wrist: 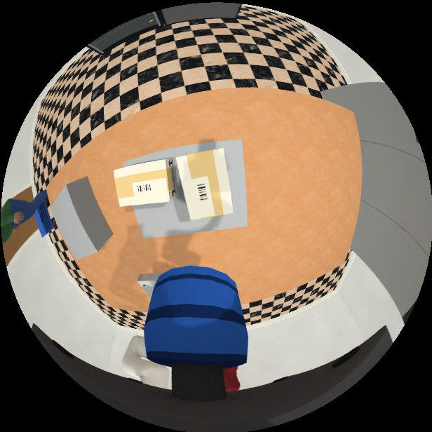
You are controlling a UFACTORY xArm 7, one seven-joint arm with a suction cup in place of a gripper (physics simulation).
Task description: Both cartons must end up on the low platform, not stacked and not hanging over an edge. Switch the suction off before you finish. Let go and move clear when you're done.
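Observation:
The low platform (pixel 235 155) is a flat grey rectangle on the orange table. A white carton with a tan band (pixel 204 185) lies flat on its right part, inside the platform's edges in this view. A second white and tan carton (pixel 142 184) lies at the platform's left side, a narrow gap from the first and not stacked. Its top's left end reaches past the platform's left edge in the view; its base there is hidden, so I cannot tell exactly how far it overhangs. My blue suction cup (pixel 195 295) is clear of both cartons, with nothing attached.
A taller grey block (pixel 82 220) stands on the orange table (pixel 300 190), left of the platform. A small grey object (pixel 147 282) is partly hidden behind the suction cup. A large grey surface (pixel 395 165) is at the right. A person (pixel 17 215) shows at the far left.

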